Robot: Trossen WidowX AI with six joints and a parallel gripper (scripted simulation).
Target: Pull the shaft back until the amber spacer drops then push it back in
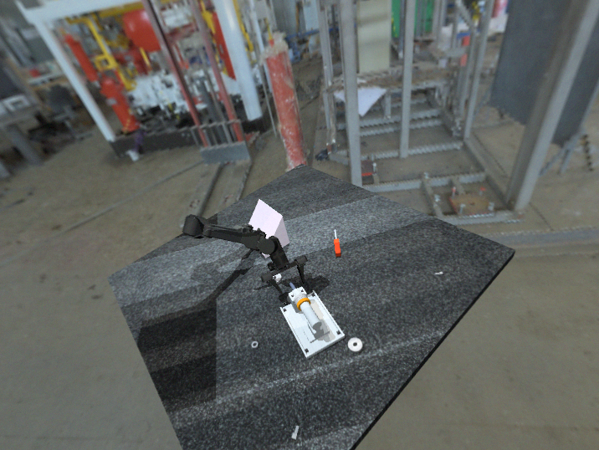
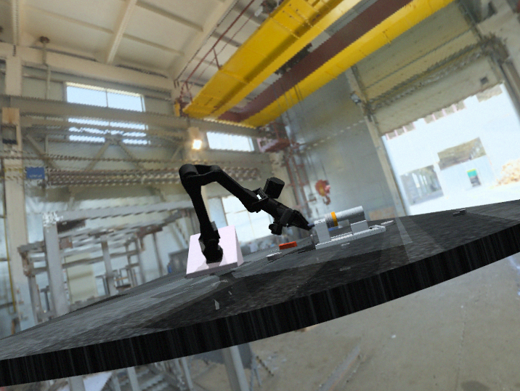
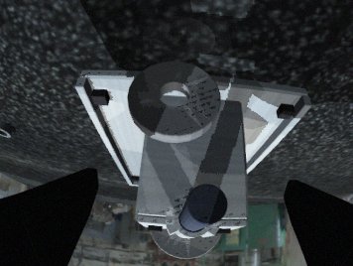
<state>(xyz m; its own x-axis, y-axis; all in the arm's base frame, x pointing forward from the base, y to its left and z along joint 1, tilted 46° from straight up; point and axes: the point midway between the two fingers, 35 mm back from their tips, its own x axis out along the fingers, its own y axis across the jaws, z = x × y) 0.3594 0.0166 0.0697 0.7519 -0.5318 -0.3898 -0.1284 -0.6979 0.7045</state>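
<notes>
Now: gripper tip 6 cm short of the thin dark blue shaft, 1 cm to the left of it and 1 cm below it. The rest, counted from my gripper tip: amber spacer 9 cm ahead, 1 cm to the right, 1 cm above; white block 13 cm ahead, 1 cm to the right, 2 cm below; grey round piece 15 cm behind, 1 cm to the right, 6 cm below.
</notes>
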